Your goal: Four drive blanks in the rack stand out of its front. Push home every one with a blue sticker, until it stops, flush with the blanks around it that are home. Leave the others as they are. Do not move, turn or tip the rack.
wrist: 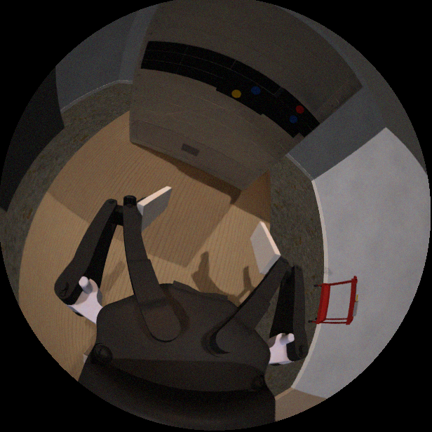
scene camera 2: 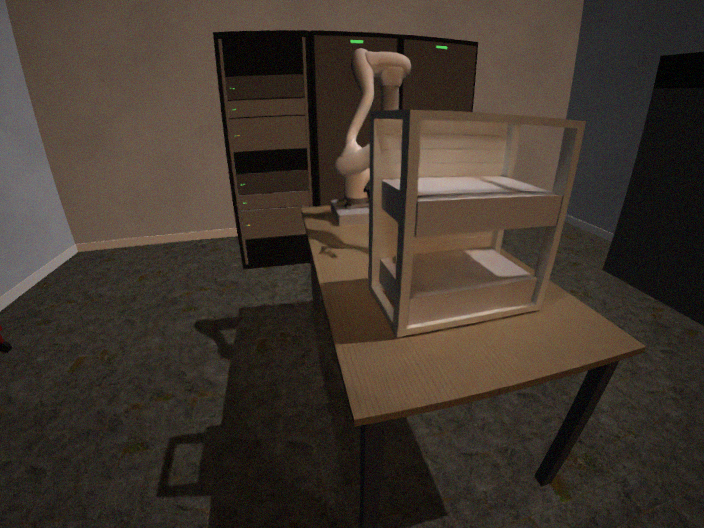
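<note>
The rack (scene camera 2: 413, 227) (wrist: 180, 107) stands upright on the table; in scene camera 2 its front is hidden. In the wrist view a dark band of blanks crosses its front. A blank with a yellow sticker (wrist: 236, 93) and one with a blue sticker (wrist: 256, 90) are near the middle of the band. A blank with a red sticker (wrist: 299, 109) and another with a blue sticker (wrist: 293, 119) are at its right end. How far each stands out is hard to tell. My gripper (wrist: 212, 213) is open and empty, apart from the rack front; the rack hides it in scene camera 2.
The wooden table (scene camera 2: 483, 363) (wrist: 85, 180) carries the rack and the arm's base (scene camera 2: 351, 213). Dark cabinets (scene camera 2: 352, 113) stand behind, and another (scene camera 2: 653, 187) at the right. A red cart (wrist: 324, 302) is at the right in the wrist view, beyond the table edge.
</note>
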